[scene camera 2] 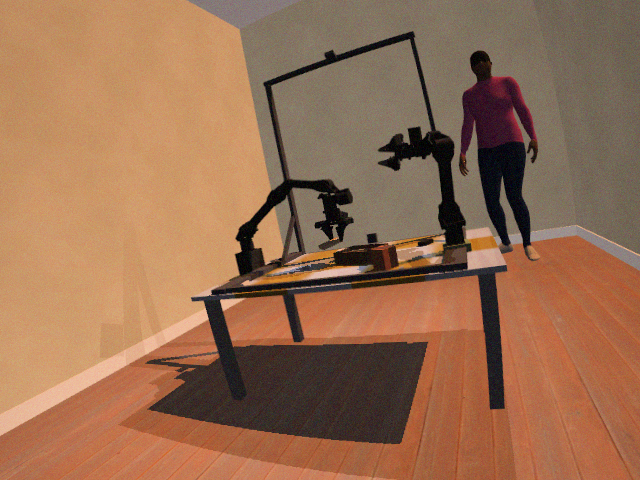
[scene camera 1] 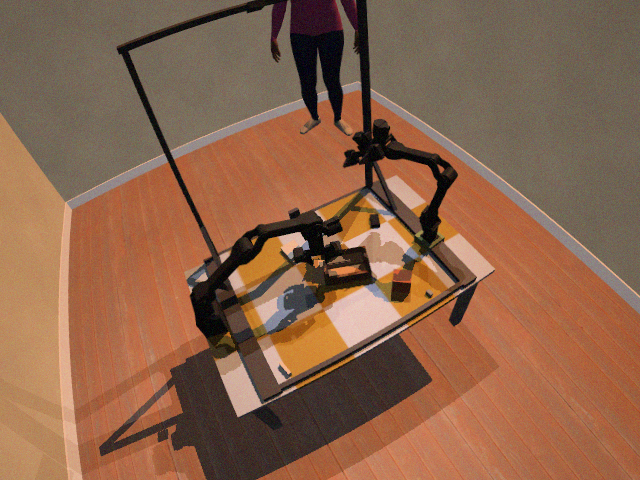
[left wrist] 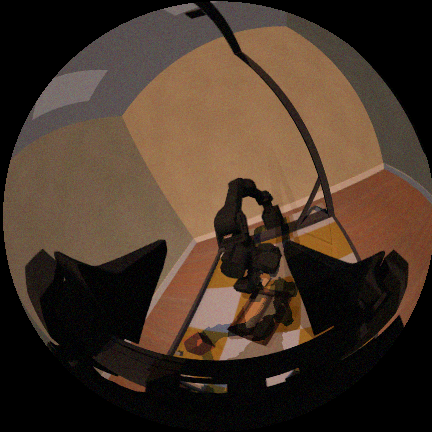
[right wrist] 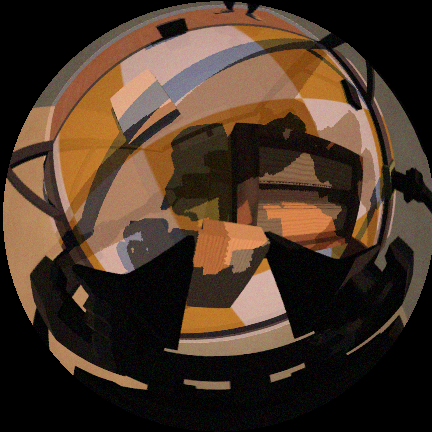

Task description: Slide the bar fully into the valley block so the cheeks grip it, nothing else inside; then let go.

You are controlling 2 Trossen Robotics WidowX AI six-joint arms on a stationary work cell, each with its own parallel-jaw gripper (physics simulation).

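Frame: origin at the left arm's base, x right, y down, z ahead, level; centimetres.
Seen in the pictures: left gripper, fingertip midpoint: (scene camera 2: pixel 377 157) (scene camera 1: pixel 350 165) (left wrist: pixel 227 247); right gripper, fingertip midpoint: (scene camera 2: pixel 337 241) (scene camera 1: pixel 319 264) (left wrist: pixel 264 280) (right wrist: pixel 229 239); left arm's base at its link origin: (scene camera 2: pixel 455 242) (scene camera 1: pixel 429 236) (right wrist: pixel 393 178); right arm's base at its link origin: (scene camera 2: pixel 248 250) (scene camera 1: pixel 206 311) (left wrist: pixel 269 210).
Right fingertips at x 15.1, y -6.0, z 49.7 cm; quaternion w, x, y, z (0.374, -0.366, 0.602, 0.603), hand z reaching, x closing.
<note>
Offsets run from my right fingertips to a thing's top centre.
The valley block (scene camera 1: pixel 353 268) (scene camera 2: pixel 355 252) (left wrist: pixel 257 312) (right wrist: pixel 300 189) is a dark wooden block with an open channel, lying mid-table. My right gripper (scene camera 1: pixel 315 259) (scene camera 2: pixel 332 233) (right wrist: pixel 229 239) is shut on the wooden bar {dx -2.7, dy -1.9, dz +2.4 cm} (scene camera 1: pixel 316 262) (scene camera 2: pixel 330 245) (right wrist: pixel 225 245). It holds the bar just above the table at the block's open end, outside the channel. My left gripper (scene camera 1: pixel 350 157) (scene camera 2: pixel 388 156) (left wrist: pixel 227 247) is open and empty, raised high above the table's far side.
A red cube {dx -24.9, dy +1.6, dz -22.9 cm} (scene camera 1: pixel 402 282) (scene camera 2: pixel 389 256) (left wrist: pixel 197 342) stands near the block. A small dark block (scene camera 1: pixel 374 220) (scene camera 2: pixel 371 237) and a pale flat plate {dx +18.6, dy +7.0, dz +2.4 cm} (scene camera 1: pixel 290 248) (right wrist: pixel 141 100) lie farther back. A gantry frame (scene camera 1: pixel 166 143) spans the table. A person (scene camera 1: pixel 315 48) (scene camera 2: pixel 499 143) stands behind.
</note>
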